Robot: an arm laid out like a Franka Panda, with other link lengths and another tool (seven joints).
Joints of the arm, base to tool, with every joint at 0 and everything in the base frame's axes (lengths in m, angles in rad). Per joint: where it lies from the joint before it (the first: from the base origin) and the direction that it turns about. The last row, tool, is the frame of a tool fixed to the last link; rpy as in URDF.
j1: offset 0 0 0.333 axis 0 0 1
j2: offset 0 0 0 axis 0 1 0
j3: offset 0 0 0.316 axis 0 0 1
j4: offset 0.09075 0 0 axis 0 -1 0
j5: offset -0.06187 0 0.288 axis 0 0 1
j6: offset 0 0 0 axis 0 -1 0
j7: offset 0.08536 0 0 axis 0 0 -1
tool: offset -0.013 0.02 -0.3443 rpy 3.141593 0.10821 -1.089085
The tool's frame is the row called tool.
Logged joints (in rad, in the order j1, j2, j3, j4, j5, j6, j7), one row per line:
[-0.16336 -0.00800 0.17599 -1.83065 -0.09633 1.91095 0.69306]
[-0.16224 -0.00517 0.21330 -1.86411 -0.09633 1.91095 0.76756]
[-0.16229 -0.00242 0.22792 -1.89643 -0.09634 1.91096 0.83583]
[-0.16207 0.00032 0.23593 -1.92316 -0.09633 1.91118 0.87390]
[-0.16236 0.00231 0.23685 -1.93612 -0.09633 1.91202 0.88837]
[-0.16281 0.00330 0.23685 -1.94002 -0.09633 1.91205 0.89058]
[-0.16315 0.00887 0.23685 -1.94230 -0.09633 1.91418 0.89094]
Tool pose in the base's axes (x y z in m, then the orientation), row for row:
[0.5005 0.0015 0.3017 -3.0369 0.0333 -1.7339]
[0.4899 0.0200 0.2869 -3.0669 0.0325 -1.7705]
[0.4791 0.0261 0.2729 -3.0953 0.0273 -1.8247]
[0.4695 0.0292 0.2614 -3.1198 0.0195 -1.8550]
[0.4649 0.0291 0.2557 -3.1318 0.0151 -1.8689]
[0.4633 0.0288 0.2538 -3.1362 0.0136 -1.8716]
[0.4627 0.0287 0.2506 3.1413 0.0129 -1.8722]
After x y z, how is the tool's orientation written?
As angles about the fixed x, y, z axes (roll, pitch, yaw), in radians.
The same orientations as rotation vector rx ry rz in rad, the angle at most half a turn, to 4 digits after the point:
[-1.9700 2.3248 -0.0889]
[-1.9413 2.3765 -0.0572]
[-1.8909 2.4458 -0.0308]
[-1.8670 2.4909 -0.0089]
[-1.8562 2.5123 0.0017]
[-1.8551 2.5179 0.0058]
[-1.8567 2.5215 0.0123]

